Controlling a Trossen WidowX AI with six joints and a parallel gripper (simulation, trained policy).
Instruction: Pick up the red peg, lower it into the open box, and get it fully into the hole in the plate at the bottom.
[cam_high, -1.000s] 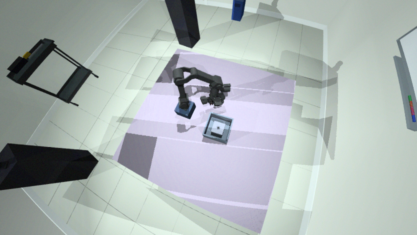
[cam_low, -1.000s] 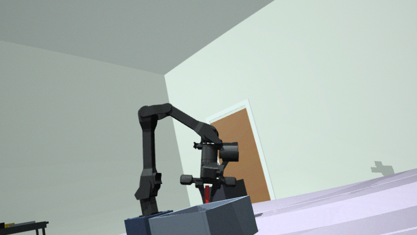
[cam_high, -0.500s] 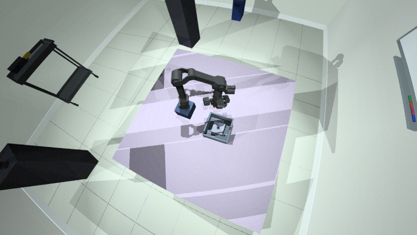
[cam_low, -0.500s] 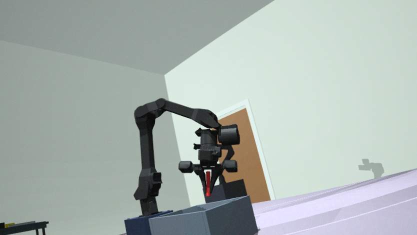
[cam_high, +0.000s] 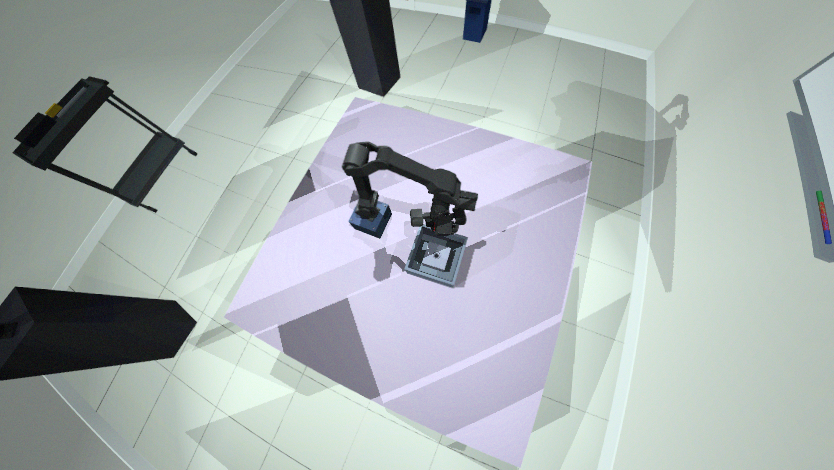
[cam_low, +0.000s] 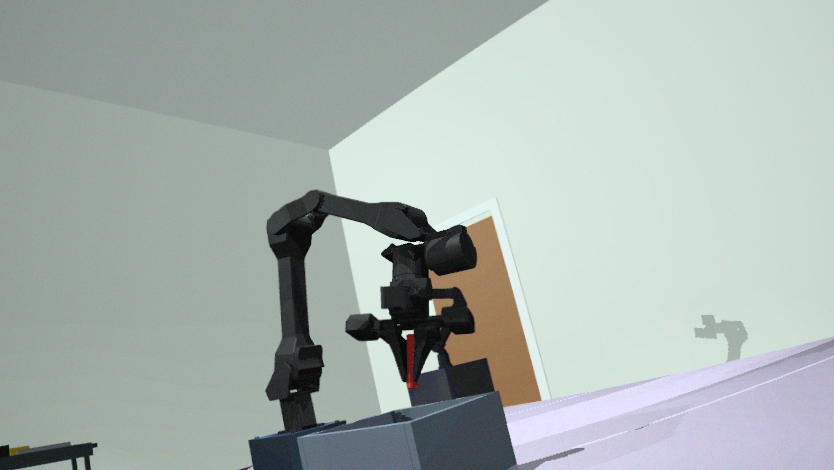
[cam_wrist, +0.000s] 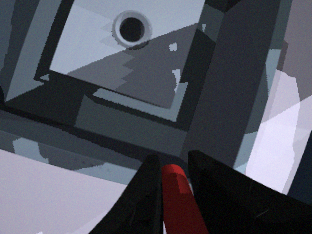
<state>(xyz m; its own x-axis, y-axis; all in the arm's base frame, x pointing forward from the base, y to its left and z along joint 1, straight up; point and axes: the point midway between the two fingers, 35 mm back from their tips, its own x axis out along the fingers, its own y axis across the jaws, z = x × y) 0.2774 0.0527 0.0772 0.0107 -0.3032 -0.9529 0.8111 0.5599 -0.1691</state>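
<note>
The grey plate is 4 cm ahead of my gripper tip, 6 cm to the right of it and 9 cm below it. The rest, counted from my gripper tip: grey box: 4 cm ahead, 6 cm to the right, 11 cm below; then red peg: 1 cm behind, 2 cm to the left, 3 cm above.
</note>
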